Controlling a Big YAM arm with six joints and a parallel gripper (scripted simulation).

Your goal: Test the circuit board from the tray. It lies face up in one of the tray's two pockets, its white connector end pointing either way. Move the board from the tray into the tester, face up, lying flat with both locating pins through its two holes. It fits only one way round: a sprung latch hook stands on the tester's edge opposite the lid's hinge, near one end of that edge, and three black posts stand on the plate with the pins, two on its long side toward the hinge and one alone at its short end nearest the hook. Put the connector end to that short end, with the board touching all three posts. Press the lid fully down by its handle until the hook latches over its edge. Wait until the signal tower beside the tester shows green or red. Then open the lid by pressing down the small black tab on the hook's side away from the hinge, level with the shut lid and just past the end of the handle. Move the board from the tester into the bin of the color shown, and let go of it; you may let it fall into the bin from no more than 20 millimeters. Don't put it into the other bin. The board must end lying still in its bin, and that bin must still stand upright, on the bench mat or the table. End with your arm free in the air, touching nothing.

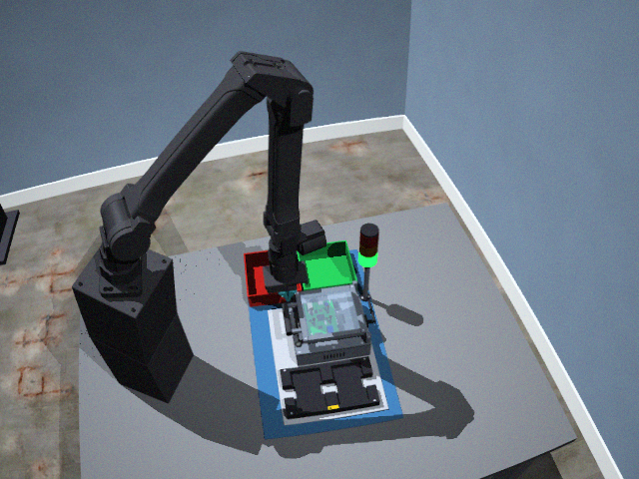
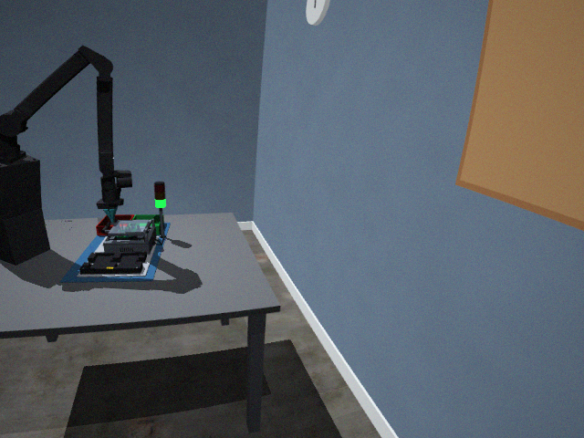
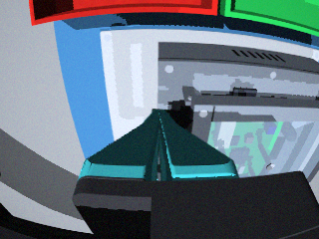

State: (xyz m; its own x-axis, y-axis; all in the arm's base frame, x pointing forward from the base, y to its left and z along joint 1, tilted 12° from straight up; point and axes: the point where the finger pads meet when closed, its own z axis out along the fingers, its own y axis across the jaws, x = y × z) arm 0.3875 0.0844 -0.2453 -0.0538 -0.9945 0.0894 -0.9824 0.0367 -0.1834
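The black latch hook lies 10 mm ahead of my hand and 10 mm below it. Round my hand: red bin: 20 mm behind, 140 mm to the left, 80 mm below; green circuit board: 70 mm ahead, 60 mm to the right, 30 mm below; clear lid: 70 mm ahead, 70 mm to the right, 10 mm below.
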